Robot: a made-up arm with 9 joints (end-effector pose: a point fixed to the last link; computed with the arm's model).
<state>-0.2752 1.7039 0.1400 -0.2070 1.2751 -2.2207 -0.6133 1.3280 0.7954</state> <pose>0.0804 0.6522 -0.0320 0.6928 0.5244 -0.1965 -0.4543</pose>
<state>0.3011 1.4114 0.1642 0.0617 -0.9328 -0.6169 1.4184 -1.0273 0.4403</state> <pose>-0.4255 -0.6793 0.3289 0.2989 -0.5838 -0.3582 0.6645</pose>
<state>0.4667 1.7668 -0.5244 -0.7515 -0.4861 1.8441 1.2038 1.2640 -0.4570</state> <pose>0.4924 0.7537 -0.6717 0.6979 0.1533 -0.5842 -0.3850</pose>
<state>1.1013 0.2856 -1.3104 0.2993 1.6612 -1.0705 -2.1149 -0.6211 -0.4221</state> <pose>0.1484 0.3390 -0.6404 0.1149 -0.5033 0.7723 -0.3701</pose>
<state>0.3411 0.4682 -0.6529 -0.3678 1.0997 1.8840 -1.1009 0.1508 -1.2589</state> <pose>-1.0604 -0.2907 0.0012 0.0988 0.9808 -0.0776 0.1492</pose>
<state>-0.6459 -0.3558 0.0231 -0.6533 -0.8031 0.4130 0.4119 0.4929 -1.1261</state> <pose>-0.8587 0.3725 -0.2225 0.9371 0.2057 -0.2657 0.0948</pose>
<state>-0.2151 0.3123 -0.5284 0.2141 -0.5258 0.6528 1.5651 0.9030 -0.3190</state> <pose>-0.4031 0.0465 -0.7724 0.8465 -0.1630 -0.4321 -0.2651</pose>
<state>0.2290 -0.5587 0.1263 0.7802 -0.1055 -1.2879 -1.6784 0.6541 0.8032</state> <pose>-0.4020 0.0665 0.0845 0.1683 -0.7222 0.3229 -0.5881</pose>
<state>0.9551 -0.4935 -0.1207 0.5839 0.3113 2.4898 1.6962 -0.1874 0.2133</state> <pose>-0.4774 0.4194 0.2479 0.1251 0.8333 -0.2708 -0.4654</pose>
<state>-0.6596 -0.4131 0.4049 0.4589 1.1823 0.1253 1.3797 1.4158 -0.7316</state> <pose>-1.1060 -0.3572 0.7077 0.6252 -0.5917 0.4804 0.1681</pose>
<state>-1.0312 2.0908 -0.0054 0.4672 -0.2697 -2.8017 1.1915 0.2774 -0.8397</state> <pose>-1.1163 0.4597 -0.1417 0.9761 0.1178 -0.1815 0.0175</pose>
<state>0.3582 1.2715 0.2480 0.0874 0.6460 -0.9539 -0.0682 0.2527 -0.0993</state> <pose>-0.7138 0.5271 -0.2237 0.3346 -0.7911 0.2720 -0.4339</pose>
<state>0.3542 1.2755 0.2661 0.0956 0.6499 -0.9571 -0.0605 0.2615 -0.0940</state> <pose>-0.7134 0.5223 -0.2334 0.3187 -0.7967 0.2683 -0.4378</pose>
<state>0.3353 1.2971 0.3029 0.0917 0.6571 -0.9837 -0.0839 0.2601 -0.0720</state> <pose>-0.6893 0.5211 -0.2551 0.2830 -0.8026 0.2638 -0.4541</pose>
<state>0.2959 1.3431 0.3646 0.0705 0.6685 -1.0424 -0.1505 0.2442 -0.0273</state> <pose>-0.6345 0.5151 -0.2943 0.2191 -0.8073 0.2543 -0.4854</pose>
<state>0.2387 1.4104 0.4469 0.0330 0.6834 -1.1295 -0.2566 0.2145 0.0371</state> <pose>-0.5579 0.4852 -0.3485 0.1286 -0.8079 0.2319 -0.5264</pose>
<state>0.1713 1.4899 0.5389 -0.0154 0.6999 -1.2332 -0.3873 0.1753 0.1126</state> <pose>-0.4778 0.4179 -0.4031 0.0223 -0.8012 0.1901 -0.5669</pose>
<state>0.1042 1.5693 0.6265 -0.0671 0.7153 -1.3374 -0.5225 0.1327 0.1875</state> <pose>-0.4102 0.3229 -0.4388 0.0817 0.7863 -0.1316 0.5981</pose>
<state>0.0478 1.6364 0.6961 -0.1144 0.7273 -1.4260 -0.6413 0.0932 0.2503</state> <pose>-0.3613 0.2288 -0.4485 0.1649 0.7666 -0.0698 0.6166</pose>
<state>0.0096 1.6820 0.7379 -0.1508 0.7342 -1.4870 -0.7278 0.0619 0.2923</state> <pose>-0.3296 0.1624 -0.4427 0.2159 0.7494 -0.0223 0.6255</pose>
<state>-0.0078 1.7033 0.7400 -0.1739 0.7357 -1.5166 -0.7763 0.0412 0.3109</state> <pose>-0.3124 0.1378 -0.4361 0.2327 0.7420 -0.0041 0.6287</pose>
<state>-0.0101 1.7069 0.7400 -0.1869 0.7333 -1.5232 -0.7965 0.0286 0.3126</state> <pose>-0.3035 0.1318 -0.4355 0.2295 0.7394 0.0020 0.6329</pose>
